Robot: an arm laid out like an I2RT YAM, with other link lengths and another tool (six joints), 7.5 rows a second.
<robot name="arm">
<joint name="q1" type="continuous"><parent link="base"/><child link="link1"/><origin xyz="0 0 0.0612" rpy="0 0 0"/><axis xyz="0 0 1"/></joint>
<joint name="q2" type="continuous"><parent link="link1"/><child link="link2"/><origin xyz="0.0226 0.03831 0.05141" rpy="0 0 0"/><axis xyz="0 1 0"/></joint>
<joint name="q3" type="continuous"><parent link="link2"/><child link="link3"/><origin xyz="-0.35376 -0.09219 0" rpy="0 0 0"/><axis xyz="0 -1 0"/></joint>
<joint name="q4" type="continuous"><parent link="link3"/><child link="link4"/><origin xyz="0.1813 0.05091 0.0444" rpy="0 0 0"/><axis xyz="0 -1 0"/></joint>
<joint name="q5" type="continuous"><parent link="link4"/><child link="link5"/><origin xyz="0.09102 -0.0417 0.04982" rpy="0 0 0"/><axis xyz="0 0 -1"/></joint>
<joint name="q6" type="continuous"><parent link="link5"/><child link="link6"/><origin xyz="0.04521 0 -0.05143" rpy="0 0 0"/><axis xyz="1 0 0"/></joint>
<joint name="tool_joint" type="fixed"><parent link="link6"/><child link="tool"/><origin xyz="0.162 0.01 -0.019" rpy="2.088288 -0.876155 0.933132"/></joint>
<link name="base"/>
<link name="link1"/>
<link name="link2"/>
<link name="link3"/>
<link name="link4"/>
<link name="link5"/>
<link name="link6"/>
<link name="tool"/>
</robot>
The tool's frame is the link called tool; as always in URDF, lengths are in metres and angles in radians. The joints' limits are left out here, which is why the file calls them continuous.
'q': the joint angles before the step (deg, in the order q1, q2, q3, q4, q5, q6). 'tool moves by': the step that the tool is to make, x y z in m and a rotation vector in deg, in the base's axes. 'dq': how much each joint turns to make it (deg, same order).
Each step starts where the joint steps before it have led.
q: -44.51 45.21 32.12 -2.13 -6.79 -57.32
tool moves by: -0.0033 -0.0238 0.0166 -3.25 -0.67 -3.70
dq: -4.21 2.93 0.15 5.38 -0.07 -1.83
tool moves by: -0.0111 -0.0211 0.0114 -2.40 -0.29 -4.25
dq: -4.97 2.12 0.01 3.99 -0.45 -1.41
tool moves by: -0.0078 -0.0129 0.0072 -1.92 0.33 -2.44
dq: -3.01 1.37 -0.01 2.58 -0.32 -1.46
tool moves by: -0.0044 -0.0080 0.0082 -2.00 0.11 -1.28
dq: -1.78 0.80 0.01 2.25 -0.32 -1.24
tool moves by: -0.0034 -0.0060 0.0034 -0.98 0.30 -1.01
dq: -1.24 0.75 -0.03 1.36 -0.13 -0.79
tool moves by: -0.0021 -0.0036 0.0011 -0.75 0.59 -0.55
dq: -0.65 0.48 -0.15 0.85 0.01 -0.90
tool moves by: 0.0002 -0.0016 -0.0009 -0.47 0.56 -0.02
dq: 0.00 0.35 -0.42 0.80 0.11 -0.72
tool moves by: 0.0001 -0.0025 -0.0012 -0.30 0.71 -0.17
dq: 0.02 0.53 -0.18 0.51 0.29 -0.74
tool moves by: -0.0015 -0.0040 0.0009 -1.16 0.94 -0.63
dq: -0.01 0.53 -0.47 1.37 0.80 -1.31
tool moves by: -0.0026 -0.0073 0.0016 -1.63 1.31 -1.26
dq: 0.00 1.03 -0.65 2.26 1.48 -1.79
